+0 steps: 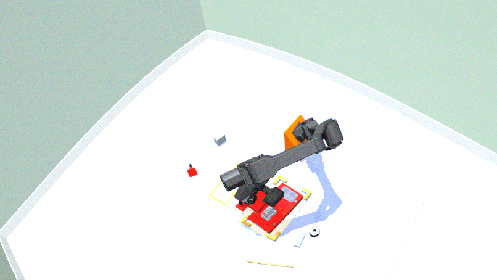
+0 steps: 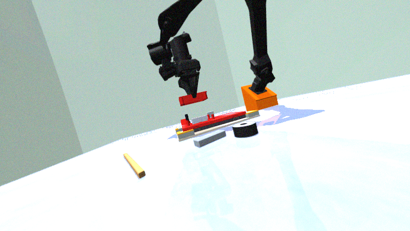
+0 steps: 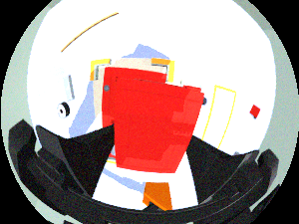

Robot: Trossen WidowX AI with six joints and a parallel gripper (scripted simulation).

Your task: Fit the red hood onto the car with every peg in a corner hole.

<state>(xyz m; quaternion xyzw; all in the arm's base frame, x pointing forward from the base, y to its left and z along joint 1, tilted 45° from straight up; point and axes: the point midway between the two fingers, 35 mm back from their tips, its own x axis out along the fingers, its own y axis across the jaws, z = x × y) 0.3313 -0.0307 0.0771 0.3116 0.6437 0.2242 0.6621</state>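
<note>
Now: gripper tip 10 mm short of the grey engine block, 40 mm to the right of it and 80 mm above it. Round my gripper tip: black wheel (20 mm behind, 230 mm to the left, 100 mm below); wooden stick (180 mm ahead, 160 mm to the left, 100 mm below); red hood (right at my gripper tip).
</note>
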